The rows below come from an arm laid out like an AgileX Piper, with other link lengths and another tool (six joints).
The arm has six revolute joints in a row. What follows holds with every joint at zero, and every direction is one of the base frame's.
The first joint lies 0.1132 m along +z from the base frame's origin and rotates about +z.
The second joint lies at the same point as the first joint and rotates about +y.
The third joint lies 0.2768 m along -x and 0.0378 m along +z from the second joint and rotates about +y.
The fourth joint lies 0.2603 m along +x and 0.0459 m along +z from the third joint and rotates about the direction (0.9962, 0, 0.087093).
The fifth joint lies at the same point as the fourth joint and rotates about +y.
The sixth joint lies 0.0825 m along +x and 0.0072 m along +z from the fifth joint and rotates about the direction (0.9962, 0, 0.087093).
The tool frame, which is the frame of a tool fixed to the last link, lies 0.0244 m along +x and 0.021 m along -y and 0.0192 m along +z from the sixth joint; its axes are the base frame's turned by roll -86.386, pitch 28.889 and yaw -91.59 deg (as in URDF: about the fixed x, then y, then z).
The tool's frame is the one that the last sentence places.
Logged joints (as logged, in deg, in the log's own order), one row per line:
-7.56, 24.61, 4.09, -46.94, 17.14, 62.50
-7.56, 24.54, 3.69, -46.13, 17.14, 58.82
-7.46, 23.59, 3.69, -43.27, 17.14, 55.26
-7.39, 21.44, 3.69, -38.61, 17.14, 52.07
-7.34, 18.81, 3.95, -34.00, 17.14, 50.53
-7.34, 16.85, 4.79, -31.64, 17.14, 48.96
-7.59, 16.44, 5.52, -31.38, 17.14, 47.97
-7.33, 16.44, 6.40, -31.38, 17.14, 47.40
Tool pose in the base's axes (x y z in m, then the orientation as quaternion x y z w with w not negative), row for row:
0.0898, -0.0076, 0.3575, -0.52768, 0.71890, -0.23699, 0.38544
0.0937, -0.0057, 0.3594, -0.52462, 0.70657, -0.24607, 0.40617
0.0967, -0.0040, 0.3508, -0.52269, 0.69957, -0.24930, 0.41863
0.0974, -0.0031, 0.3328, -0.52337, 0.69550, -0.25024, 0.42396
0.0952, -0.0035, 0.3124, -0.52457, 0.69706, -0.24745, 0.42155
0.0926, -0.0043, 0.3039, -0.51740, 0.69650, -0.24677, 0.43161
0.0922, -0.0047, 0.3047, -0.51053, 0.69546, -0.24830, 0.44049
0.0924, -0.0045, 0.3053, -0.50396, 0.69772, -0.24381, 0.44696
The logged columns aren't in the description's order. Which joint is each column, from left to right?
Columns, left to right: joint 4, joint 2, joint 6, joint 3, joint 1, joint 5.
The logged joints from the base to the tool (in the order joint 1, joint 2, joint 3, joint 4, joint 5, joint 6), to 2 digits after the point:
17.14, 24.61, -46.94, -7.56, 62.50, 4.09
17.14, 24.54, -46.13, -7.56, 58.82, 3.69
17.14, 23.59, -43.27, -7.46, 55.26, 3.69
17.14, 21.44, -38.61, -7.39, 52.07, 3.69
17.14, 18.81, -34.00, -7.34, 50.53, 3.95
17.14, 16.85, -31.64, -7.34, 48.96, 4.79
17.14, 16.44, -31.38, -7.59, 47.97, 5.52
17.14, 16.44, -31.38, -7.33, 47.40, 6.40

